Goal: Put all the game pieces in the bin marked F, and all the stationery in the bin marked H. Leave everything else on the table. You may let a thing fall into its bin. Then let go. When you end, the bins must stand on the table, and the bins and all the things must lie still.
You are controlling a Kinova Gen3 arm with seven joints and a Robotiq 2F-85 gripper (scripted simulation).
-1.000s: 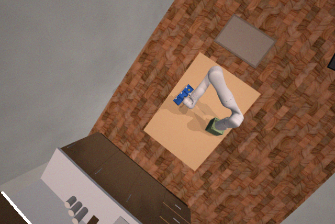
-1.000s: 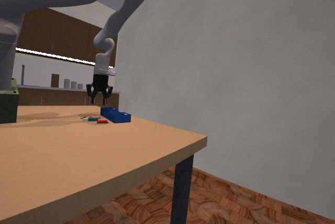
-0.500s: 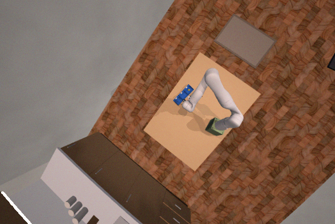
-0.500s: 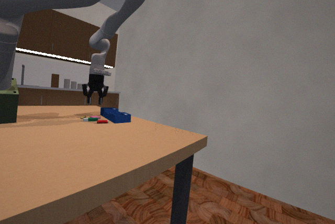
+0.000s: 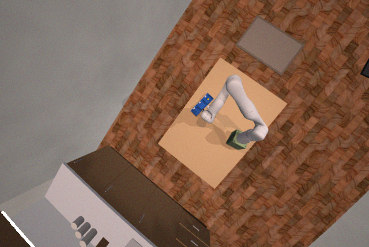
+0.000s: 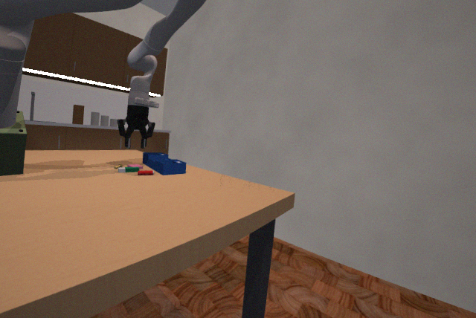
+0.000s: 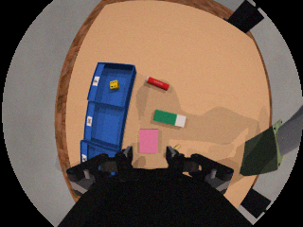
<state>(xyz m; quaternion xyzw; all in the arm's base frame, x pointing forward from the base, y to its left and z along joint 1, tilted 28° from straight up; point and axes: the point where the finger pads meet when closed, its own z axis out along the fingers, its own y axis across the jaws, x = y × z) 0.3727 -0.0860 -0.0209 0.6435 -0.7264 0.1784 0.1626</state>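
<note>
Right now the pink block is 80 mm below my hand. Round my hand: green piece: 50 mm behind, 40 mm to the right, 80 mm below; then red piece: 30 mm behind, 120 mm to the right, 80 mm below; then thin golden thing: 50 mm behind, 30 mm to the left, 80 mm below.
</note>
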